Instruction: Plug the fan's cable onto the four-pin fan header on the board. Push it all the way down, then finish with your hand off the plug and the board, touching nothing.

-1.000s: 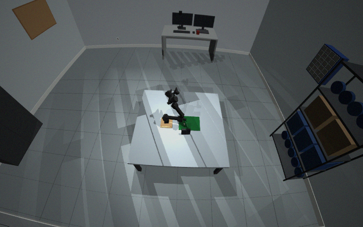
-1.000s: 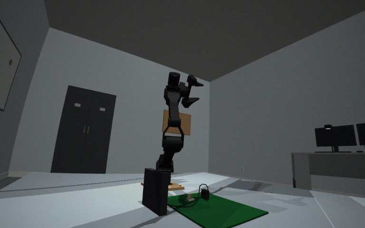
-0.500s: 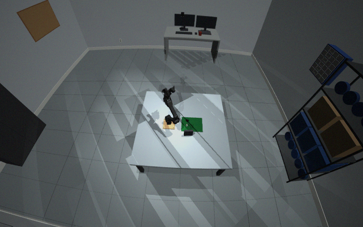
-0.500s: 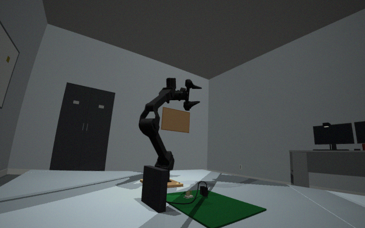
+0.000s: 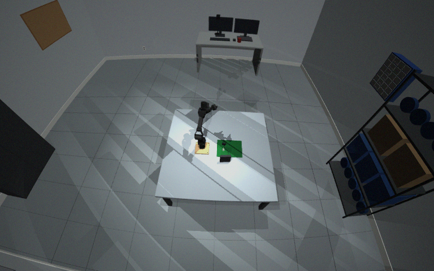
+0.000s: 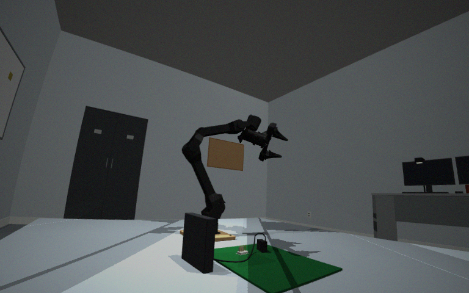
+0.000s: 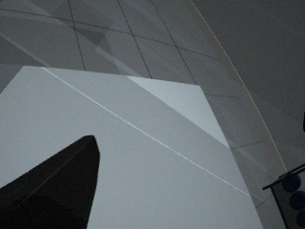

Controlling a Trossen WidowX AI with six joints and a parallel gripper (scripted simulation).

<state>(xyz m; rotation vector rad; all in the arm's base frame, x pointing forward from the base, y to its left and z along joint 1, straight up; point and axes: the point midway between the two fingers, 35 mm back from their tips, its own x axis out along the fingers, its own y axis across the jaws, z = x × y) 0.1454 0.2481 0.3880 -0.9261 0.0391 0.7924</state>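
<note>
My gripper tip is 100 mm short of the black fan plug, 250 mm to the left of it and 370 mm above it. From my gripper tip the other things lie so: green board: 160 mm ahead, 310 mm to the right, 400 mm below; then black fan: 90 mm ahead, 470 mm to the right, 330 mm below; then four-pin header: 90 mm ahead, 320 mm to the right, 390 mm below.
</note>
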